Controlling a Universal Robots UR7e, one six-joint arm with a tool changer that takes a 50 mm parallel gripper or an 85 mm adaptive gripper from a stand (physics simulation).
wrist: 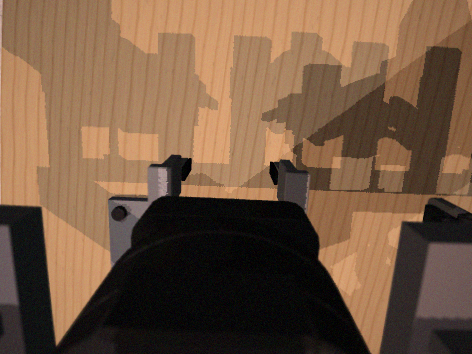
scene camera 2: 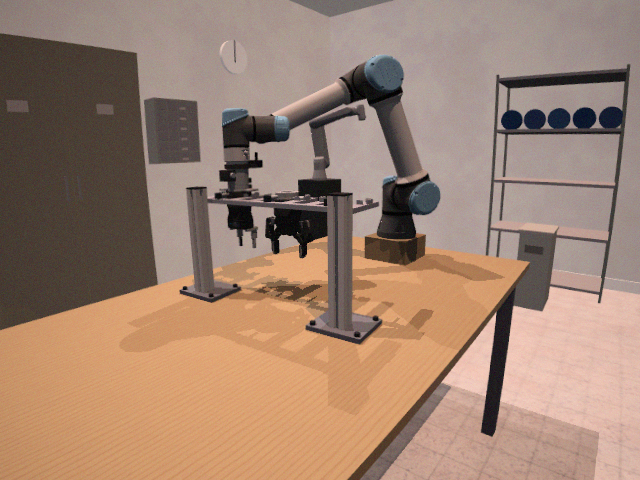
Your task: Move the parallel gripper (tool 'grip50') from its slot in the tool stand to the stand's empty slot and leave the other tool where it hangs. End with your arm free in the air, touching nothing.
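Frame: origin at the arm's base, x ahead, y left, z up, level; centimetres.
Seen in the pictures: arm's base, origin of the base link: [scene camera 2: 396, 235].
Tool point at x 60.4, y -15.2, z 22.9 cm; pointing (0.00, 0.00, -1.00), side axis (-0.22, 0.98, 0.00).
Note:
Offsets run from my tool point to a thing's top centre. "pt": to the spot under its first point. Level surfaces: height alone.
The parallel gripper [scene camera 2: 247, 241] [wrist: 230, 171] is at the arm's wrist, pointing down, with its two fingers apart and nothing between them. Its body hangs below the stand's top plate at the left end slot, and the wrist and coupler stand directly above that slot with no visible gap. Whether the coupler is locked cannot be told. The tool stand [scene camera 2: 339, 268] [wrist: 440, 280] has parts on both sides of the gripper body in the wrist view. The other tool, the black adaptive gripper [scene camera 2: 288, 223], hangs from the plate just right of the parallel gripper; a dark part shows at the wrist view's right edge.
The stand's left post @(pt dx +13.6, dy -0.1, dz -15.2 cm) [scene camera 2: 200, 242] and its foot plate @(pt dx +12.1, dy -0.3, dz -30.3 cm) [scene camera 2: 209, 291] [wrist: 120, 235] are near the gripper. The arm base [scene camera 2: 395, 248] stands on a block behind the stand. A grey jointed device [scene camera 2: 319, 139] stands in the background. Shadows cross the wooden table @(dz -31.5 cm) [scene camera 2: 206, 403].

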